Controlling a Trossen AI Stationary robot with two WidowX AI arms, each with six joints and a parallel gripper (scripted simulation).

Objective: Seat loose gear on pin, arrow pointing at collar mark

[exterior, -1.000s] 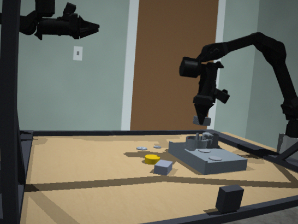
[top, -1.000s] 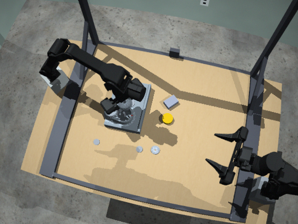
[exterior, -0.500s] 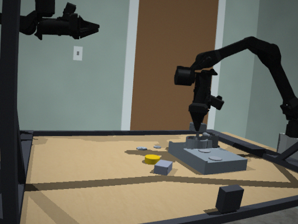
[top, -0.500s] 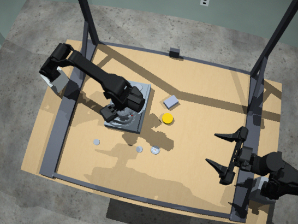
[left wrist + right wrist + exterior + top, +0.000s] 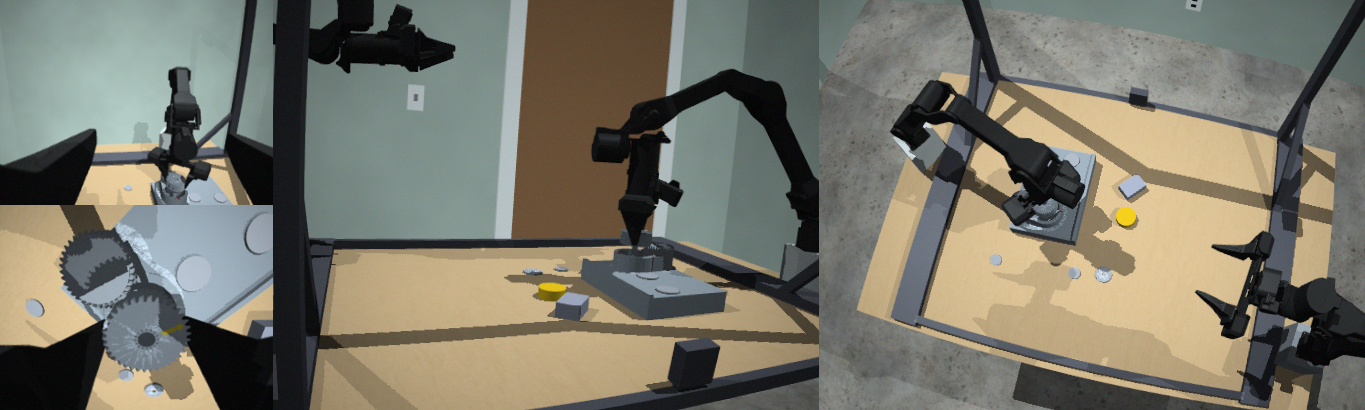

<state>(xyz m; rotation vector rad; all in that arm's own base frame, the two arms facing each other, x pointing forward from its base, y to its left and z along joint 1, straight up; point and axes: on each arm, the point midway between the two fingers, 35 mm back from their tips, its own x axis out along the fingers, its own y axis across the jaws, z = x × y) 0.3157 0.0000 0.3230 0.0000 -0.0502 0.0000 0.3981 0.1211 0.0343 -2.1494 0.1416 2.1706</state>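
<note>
Right now my right hand is 20 mm above the gear. Also, from my right hand: grey block (170 mm behind, 150 mm to the left, 110 mm below); then yellow disc (180 mm to the left, 120 mm below, 90 mm behind); then small grey disc (170 mm ahead, 120 mm below, 60 mm to the right).
</note>
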